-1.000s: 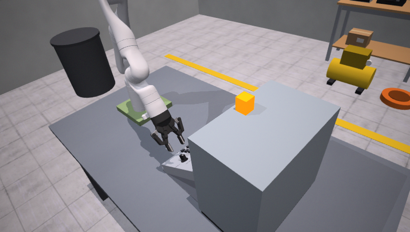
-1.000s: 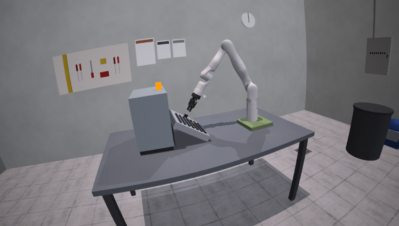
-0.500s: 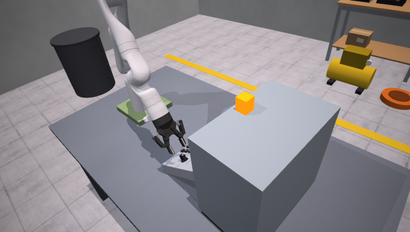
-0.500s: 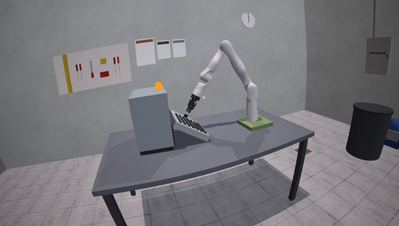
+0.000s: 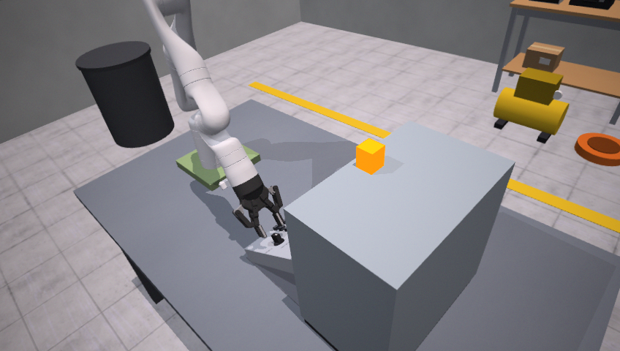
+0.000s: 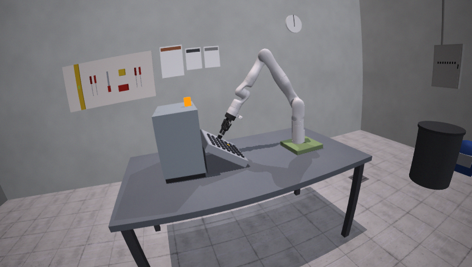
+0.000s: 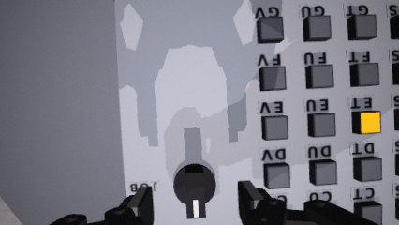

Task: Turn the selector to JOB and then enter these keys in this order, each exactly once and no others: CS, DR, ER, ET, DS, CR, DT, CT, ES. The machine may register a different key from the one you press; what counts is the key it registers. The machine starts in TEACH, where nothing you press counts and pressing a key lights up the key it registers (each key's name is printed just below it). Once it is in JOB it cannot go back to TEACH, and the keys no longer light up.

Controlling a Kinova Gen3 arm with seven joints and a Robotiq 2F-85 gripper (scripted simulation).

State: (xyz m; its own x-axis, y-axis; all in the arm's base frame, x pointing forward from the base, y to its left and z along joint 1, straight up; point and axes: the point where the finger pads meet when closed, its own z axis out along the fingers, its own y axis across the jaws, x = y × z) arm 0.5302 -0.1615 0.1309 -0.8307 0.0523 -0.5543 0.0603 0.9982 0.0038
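My hand is 2 cm short of the black selector knob and 3 cm above it. Round my hand: sloped key panel 6 cm ahead, 11 cm to the left, 8 cm below.
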